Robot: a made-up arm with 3 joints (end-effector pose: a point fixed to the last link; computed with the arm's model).
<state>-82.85 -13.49 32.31</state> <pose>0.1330 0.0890 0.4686 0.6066 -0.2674 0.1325 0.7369</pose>
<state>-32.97 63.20 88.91</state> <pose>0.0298 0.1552 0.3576 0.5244 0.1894 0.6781 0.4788</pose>
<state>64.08 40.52 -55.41</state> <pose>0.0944 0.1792 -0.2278 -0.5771 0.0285 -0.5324 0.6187</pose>
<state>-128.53 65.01 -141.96</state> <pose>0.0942 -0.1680 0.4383 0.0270 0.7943 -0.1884 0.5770</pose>
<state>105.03 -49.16 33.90</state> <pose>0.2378 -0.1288 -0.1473 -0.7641 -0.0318 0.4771 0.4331</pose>
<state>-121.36 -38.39 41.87</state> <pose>0.2073 -0.1148 0.4438 0.7115 -0.4446 -0.1025 0.5344</pose>
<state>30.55 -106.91 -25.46</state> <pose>0.3345 0.4122 0.0506 0.0178 -0.7905 0.0799 0.6069</pose>
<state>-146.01 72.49 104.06</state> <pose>0.0343 -0.2417 0.2050 -0.6108 0.5017 -0.5337 0.3007</pose>
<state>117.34 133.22 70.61</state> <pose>0.1199 0.1142 -0.2041 -0.0009 0.5854 -0.5205 0.6215</pose>
